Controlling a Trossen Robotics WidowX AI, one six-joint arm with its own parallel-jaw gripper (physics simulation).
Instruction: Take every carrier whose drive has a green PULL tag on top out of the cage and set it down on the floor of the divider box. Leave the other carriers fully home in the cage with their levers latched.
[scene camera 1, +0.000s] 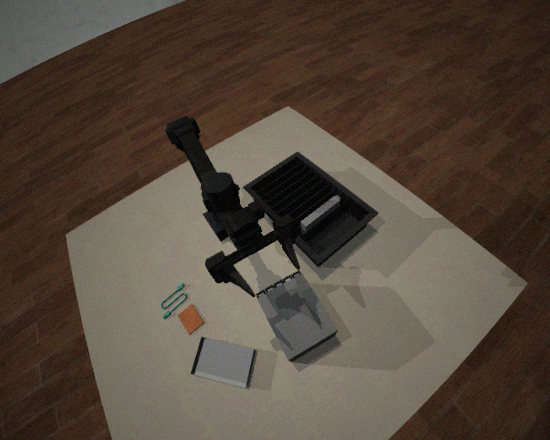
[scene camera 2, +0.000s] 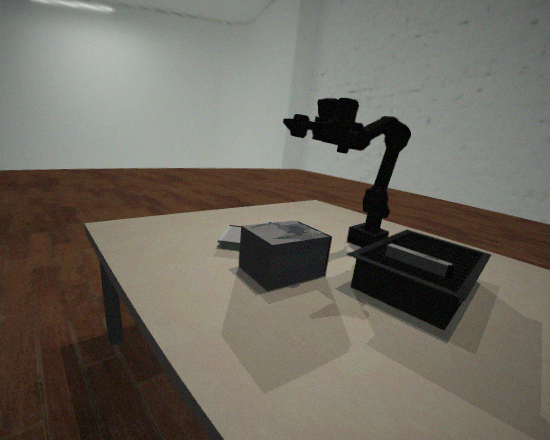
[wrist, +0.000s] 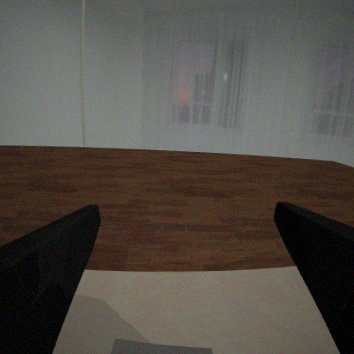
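Note:
The grey cage stands on the table; its solid top and walls show. Its carrier fronts face the arm's base and show as a thin dark notched edge in scene view 1. Levers and green PULL tags cannot be made out. The black divider box stands beside the arm, with narrow slots on one side and a wider open part on the other. A light grey bar lies between them. My gripper is wide open and empty, raised high and pointing roughly level above the cage.
A flat grey case lies beside the cage. An orange square and a teal cable lie on the table. The arm's base stands close to the divider box.

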